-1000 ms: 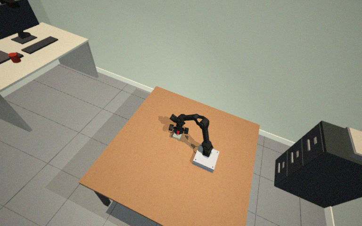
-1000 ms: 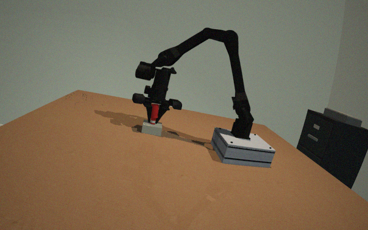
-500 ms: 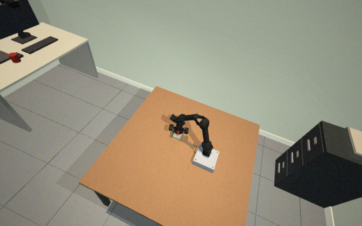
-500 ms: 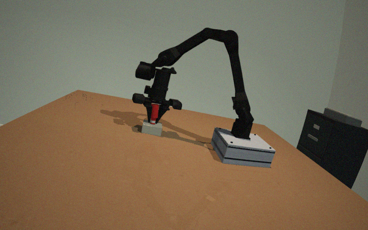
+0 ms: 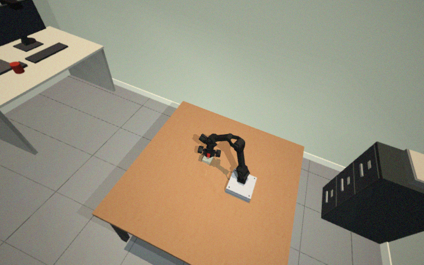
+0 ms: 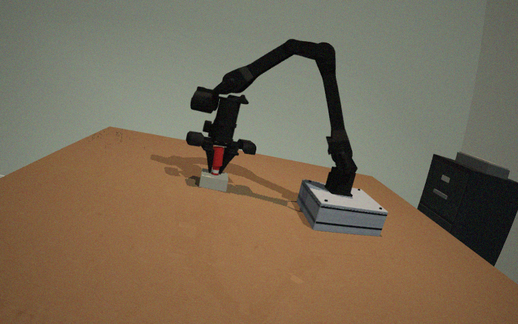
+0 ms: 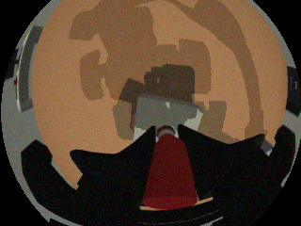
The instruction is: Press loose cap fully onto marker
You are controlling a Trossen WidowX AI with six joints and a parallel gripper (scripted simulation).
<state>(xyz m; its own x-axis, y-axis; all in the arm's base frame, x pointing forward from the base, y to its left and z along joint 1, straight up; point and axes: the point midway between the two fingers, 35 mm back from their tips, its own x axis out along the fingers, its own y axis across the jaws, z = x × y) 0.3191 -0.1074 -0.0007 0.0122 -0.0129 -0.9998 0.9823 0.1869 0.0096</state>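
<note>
Right now the red cap is 10 mm to the left of my gripper tip and 50 mm above it. From my gripper tip the other things lie so: holder block 10 mm to the left, 20 mm below.
</note>
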